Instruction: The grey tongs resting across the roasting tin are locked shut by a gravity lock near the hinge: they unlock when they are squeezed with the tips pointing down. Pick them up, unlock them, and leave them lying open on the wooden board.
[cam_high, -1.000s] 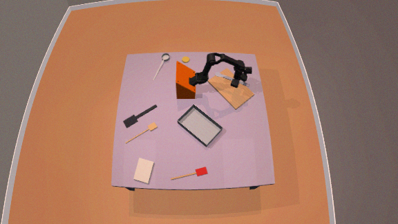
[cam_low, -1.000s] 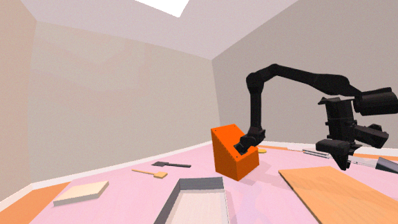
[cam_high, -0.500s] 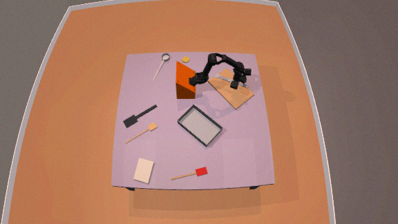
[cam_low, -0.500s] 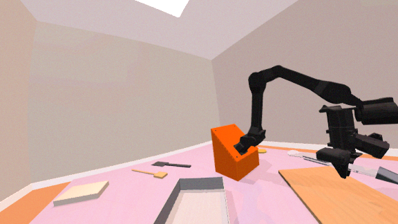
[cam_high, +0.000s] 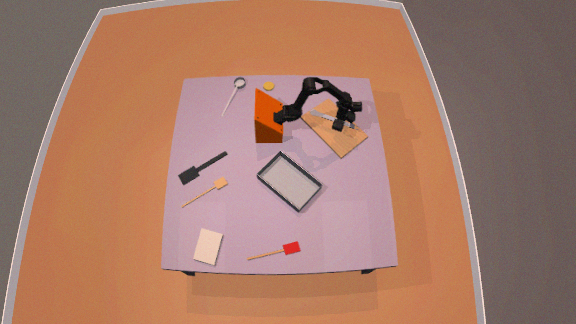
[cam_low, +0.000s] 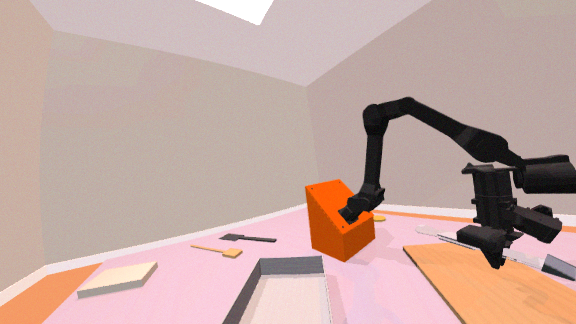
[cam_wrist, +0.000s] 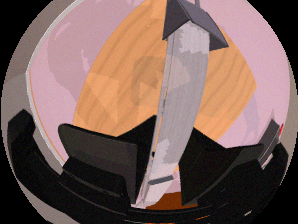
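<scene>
Now: gripper tip 20 mm past the wooden board, 10 mm to the left of it and 50 mm above it. Also, from my gripper tip: red spatula (730 mm ahead, 380 mm to the right, 50 mm below); roasting tin (340 mm ahead, 310 mm to the right, 30 mm below); yellow disc (340 mm behind, 410 mm to the right, 50 mm below).
</scene>
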